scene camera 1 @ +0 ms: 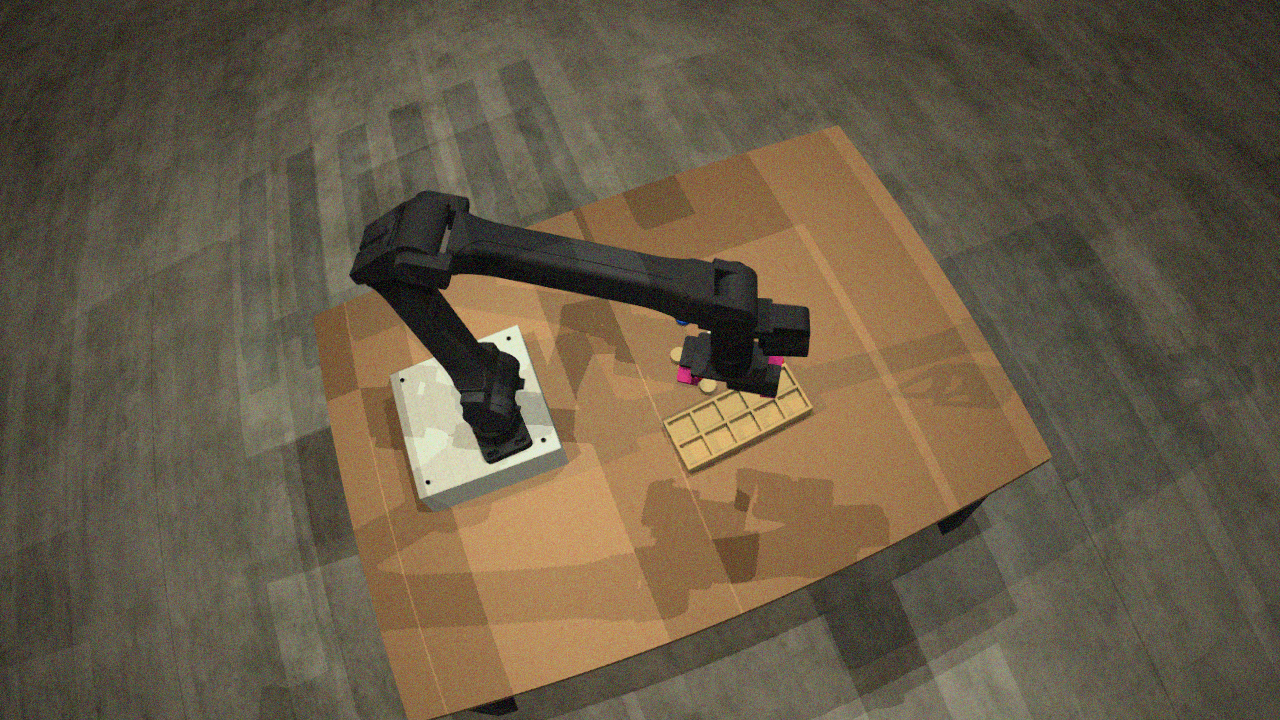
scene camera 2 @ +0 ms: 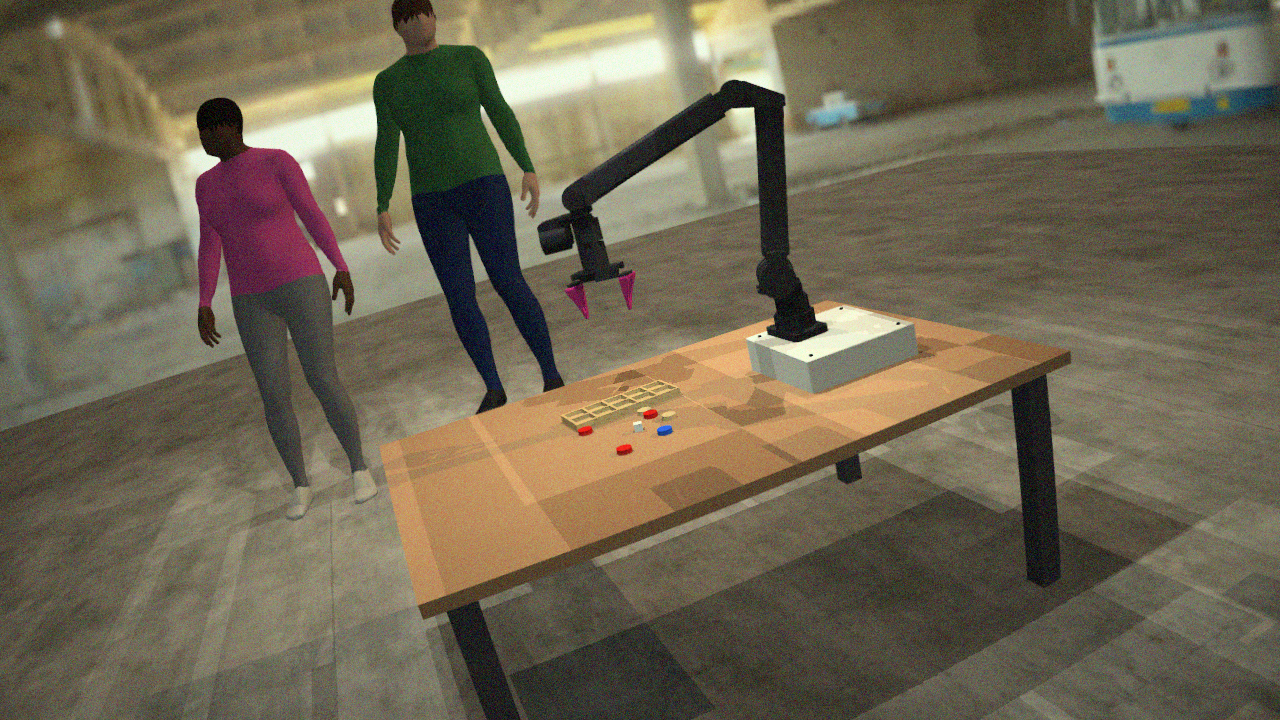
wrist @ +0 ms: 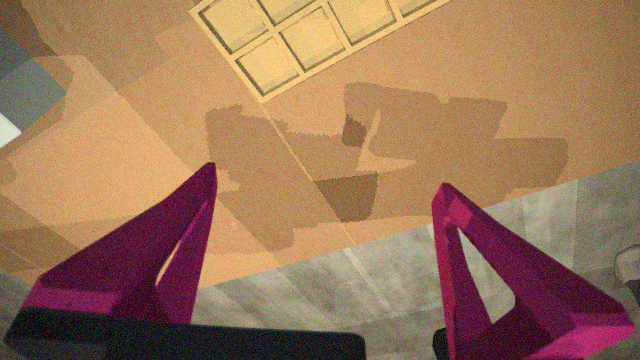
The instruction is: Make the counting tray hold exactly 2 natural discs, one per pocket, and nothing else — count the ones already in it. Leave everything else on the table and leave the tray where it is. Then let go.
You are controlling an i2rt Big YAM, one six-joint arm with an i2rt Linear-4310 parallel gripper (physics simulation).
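The counting tray (scene camera 1: 751,439) (scene camera 2: 573,424) (wrist: 352,49) is a pale wooden grid with two rows of pockets. The pockets that show look empty; part of its far end is hidden by the gripper in scene camera 1. One natural disc (scene camera 1: 708,385) (scene camera 2: 644,410) lies on the table close beside the tray's long side, next to a red disc (scene camera 2: 650,413). Another natural disc (scene camera 1: 677,354) (scene camera 2: 668,415) lies a little farther from the tray. My gripper (scene camera 1: 730,368) (scene camera 2: 608,313) (wrist: 330,183) is open and empty, high above the table, its magenta fingers wide apart. No disc shows in the wrist view.
A red disc (scene camera 2: 585,430) lies by the tray's far end, and another red disc (scene camera 2: 623,449) lies farther out. A blue disc (scene camera 1: 682,320) (scene camera 2: 664,430) and a small white cube (scene camera 2: 637,427) lie near the natural discs. Two people stand beyond the table.
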